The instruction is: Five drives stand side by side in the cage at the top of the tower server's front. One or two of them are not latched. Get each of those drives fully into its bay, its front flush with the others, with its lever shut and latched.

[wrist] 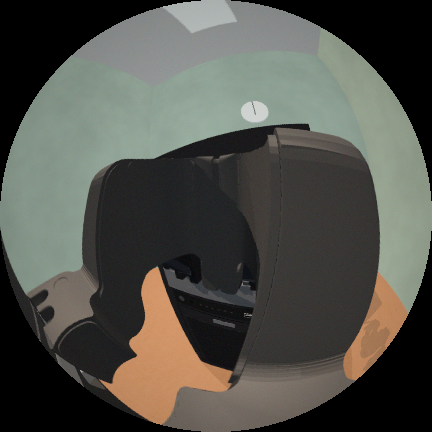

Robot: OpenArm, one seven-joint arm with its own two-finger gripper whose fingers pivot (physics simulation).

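My gripper [226, 226] is shut with nothing visible between its fingers. Its two dark fingers fill the middle of the wrist view, close in front of the tower server [215, 340]. They cover nearly all of the drive cage, so the drive fronts, their labels and most of their levers are hidden. Through the gap under the left finger a dark lower piece of the cage area [187, 268] shows, above the grey strip below the cage. Whether any drive is flush or any lever is latched cannot be seen.
The tower's black top edge [235, 141] shows above the fingers. Its lower front panel stands on the orange table top [165, 360]. A shadow lies on the table at the right. A round white clock [255, 111] hangs on the green wall behind.
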